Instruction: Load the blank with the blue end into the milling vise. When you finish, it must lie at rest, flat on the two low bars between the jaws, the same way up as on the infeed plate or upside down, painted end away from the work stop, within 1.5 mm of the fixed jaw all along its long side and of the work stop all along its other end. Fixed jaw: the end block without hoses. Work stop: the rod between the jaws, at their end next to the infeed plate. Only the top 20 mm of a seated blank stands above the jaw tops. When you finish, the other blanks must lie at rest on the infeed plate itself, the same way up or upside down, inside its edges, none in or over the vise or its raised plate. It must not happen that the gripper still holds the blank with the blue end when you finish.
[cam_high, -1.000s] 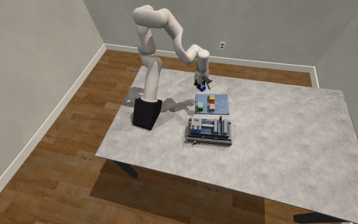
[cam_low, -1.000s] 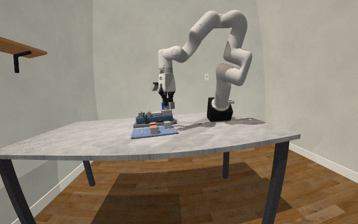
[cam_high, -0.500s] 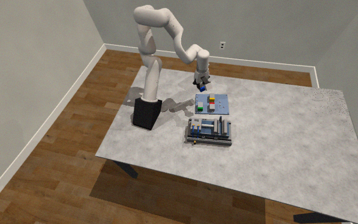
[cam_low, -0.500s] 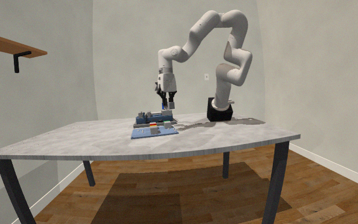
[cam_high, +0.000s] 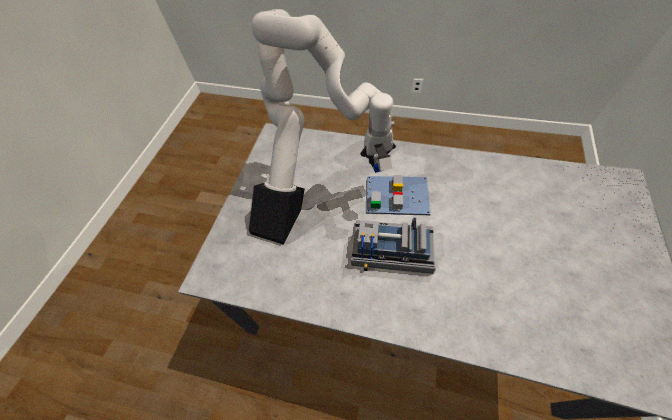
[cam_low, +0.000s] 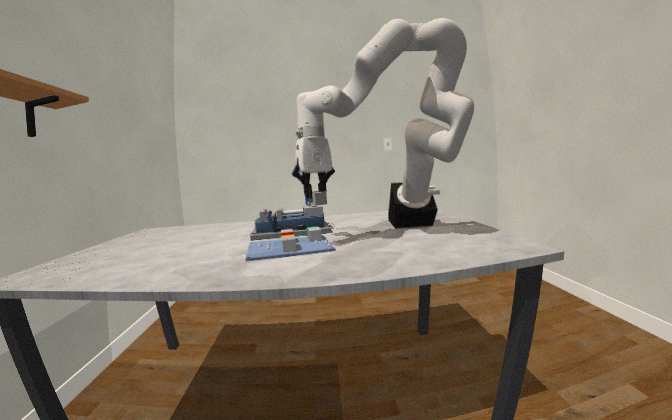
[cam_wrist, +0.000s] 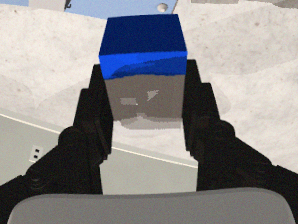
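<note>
The blue-ended blank is 2 cm below my hand. Round my hand: green-ended blank: 15 cm below, 9 cm to the right, 3 cm ahead; then yellow-ended blank: 15 cm below, 9 cm ahead, 3 cm to the left; then red-ended blank: 15 cm below, 11 cm ahead, 6 cm to the right.
</note>
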